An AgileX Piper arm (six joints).
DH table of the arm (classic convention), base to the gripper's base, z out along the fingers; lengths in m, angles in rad. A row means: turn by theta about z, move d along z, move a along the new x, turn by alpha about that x. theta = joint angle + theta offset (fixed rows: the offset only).
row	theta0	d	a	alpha
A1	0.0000	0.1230	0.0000	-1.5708
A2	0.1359	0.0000	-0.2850	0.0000
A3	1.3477	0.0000	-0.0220	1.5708
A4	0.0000	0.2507	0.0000	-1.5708
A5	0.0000	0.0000	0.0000	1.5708
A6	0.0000	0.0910	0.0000	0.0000
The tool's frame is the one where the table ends.
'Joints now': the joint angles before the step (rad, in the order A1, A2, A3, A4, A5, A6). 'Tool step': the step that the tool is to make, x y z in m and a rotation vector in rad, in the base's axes. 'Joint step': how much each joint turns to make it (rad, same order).
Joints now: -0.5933, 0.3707, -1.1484, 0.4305, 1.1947, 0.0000
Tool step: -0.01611, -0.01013, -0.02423, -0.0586, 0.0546, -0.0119
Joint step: 0.1286, -0.0773, 0.0834, -0.1710, 0.0000, 0.0366
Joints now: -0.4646, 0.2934, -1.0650, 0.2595, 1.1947, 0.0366
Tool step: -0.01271, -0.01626, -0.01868, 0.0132, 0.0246, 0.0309
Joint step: 0.1966, -0.0579, 0.0659, -0.1676, -0.0001, 0.1216
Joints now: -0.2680, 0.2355, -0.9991, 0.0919, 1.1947, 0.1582
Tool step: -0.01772, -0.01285, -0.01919, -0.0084, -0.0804, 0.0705
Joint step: 0.1765, -0.1151, 0.0809, -0.1071, -0.0493, 0.0774
